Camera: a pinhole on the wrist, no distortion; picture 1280 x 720 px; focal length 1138.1 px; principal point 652.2 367.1 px. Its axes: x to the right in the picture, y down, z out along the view. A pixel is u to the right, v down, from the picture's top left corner.
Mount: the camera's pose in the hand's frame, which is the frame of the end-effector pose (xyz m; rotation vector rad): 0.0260 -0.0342 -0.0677 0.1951 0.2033 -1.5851
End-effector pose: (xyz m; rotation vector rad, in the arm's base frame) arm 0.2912 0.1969 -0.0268 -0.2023 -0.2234 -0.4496
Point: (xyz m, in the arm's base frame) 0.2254 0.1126 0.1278
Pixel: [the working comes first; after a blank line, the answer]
In the camera's frame: 0.0376 -0.0093 0.2226

845 319
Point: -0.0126 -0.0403 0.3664
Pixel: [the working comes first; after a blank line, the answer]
In the camera's frame: 0.2491 -0.0903 0.5153

1202 168
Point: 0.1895 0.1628 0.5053
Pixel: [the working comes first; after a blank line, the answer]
In the camera's frame: -0.0330 0.0333 0.5961

589 431
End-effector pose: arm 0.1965 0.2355 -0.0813 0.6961 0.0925 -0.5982
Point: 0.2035 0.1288 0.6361
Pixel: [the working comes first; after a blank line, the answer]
In the camera's frame: -0.5416 -0.1789 0.5677

outside the picture
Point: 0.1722 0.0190 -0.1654
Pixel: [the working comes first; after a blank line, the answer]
In the camera's frame: 0.1166 0.0847 0.1770

outside the picture
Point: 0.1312 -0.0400 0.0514
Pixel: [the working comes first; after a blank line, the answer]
In the camera's frame: 0.0016 0.0169 0.3622

657 420
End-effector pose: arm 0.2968 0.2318 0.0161 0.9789 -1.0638 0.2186
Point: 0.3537 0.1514 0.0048
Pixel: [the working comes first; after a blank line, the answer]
In the camera's frame: 0.0271 0.0171 0.1016

956 559
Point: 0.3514 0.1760 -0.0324
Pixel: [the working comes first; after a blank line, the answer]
In the camera's frame: 0.0389 -0.0210 0.0816

1195 74
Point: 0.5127 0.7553 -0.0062
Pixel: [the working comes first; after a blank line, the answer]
In the camera's frame: -0.0732 -0.0846 -0.5064

behind the camera
